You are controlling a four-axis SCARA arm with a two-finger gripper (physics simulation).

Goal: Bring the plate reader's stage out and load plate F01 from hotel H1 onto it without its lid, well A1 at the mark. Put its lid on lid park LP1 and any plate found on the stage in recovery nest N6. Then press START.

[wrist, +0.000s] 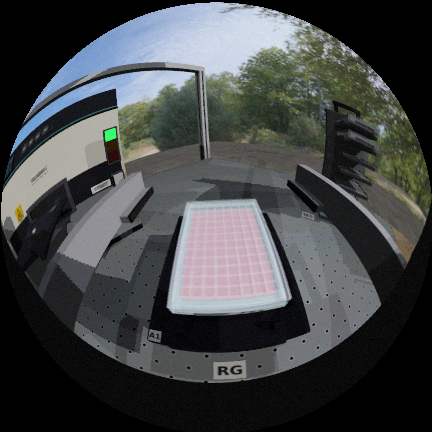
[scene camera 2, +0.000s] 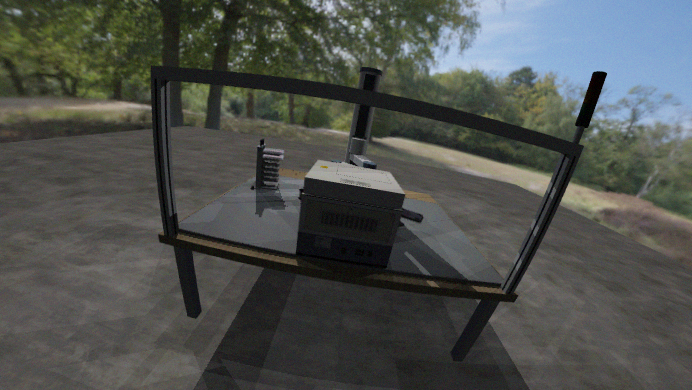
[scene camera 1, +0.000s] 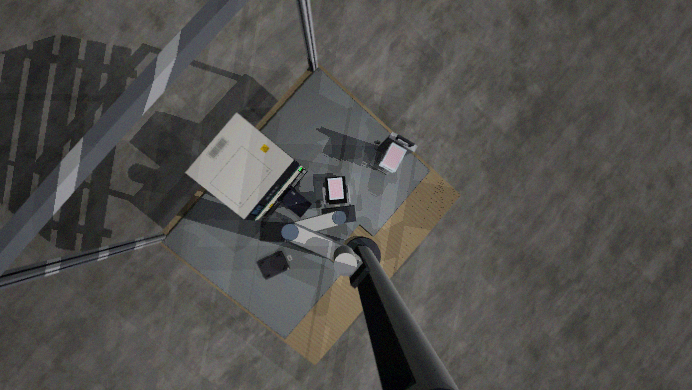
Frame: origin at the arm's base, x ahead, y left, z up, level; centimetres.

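Where they show: gripper, fingertip midpoint: (wrist: 220,173) (scene camera 1: 335,185).
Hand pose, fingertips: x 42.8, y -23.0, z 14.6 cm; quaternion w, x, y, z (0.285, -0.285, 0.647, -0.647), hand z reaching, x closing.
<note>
Things, the pixels of their centre, and the offset from my fingertips. "spot": a spot on its surface instead.
- clear plate with pink wells, body centre: (wrist: 224,240) (scene camera 1: 335,188) dx -1.2, dy +0.9, dz -5.7 cm
- black nest marked RG at the middle of its body: (wrist: 226,275) (scene camera 1: 336,190) dx -2.0, dy +1.5, dz -9.9 cm
- plate reader at the middle of its body: (wrist: 62,181) (scene camera 2: 348,207) (scene camera 1: 255,170) dx +37.8, dy +22.1, dz +1.9 cm
- START button at the middle of its body: (wrist: 118,177) dx +19.3, dy +5.6, dz -1.7 cm
- hotel rack at the middle of its body: (wrist: 349,156) (scene camera 1: 391,153) (scene camera 2: 266,163) dx -11.9, dy -34.4, dz +2.0 cm
- pink plate at the middle of its body: (wrist: 355,123) (scene camera 1: 393,157) dx -12.8, dy -30.5, dz +11.1 cm
- dark pad at a spot on its surface: (scene camera 1: 273,265) spot: dx -3.4, dy +62.7, dz -12.2 cm
- frame post at the middle of its body: (scene camera 2: 163,164) (wrist: 201,112) (scene camera 1: 307,26) dx +59.6, dy -47.5, dz +14.4 cm
My gripper (wrist: 220,173) is open and empty, one finger on each side above a clear plate with pink wells (wrist: 227,252) (scene camera 1: 336,189). The plate looks lidded and sits on the black nest marked RG (wrist: 225,334), whose A1 mark is at the near left corner; its end label is not readable. The plate reader (scene camera 1: 240,165) (scene camera 2: 350,180) (wrist: 90,135) shows a green light. Its dark stage (scene camera 1: 296,201) (wrist: 42,232) sticks out in front, and no plate shows on it. The START button (wrist: 118,179) is on the reader's front. Fingertips are hidden in both scene views.
A hotel rack (scene camera 1: 402,141) (scene camera 2: 260,167) (wrist: 330,145) stands at the table's edge, with a pink plate (scene camera 1: 393,157) at its top. A dark pad (scene camera 1: 273,265) lies on the other side of the arm. A frame post (wrist: 202,115) rises at the table's corner.
</note>
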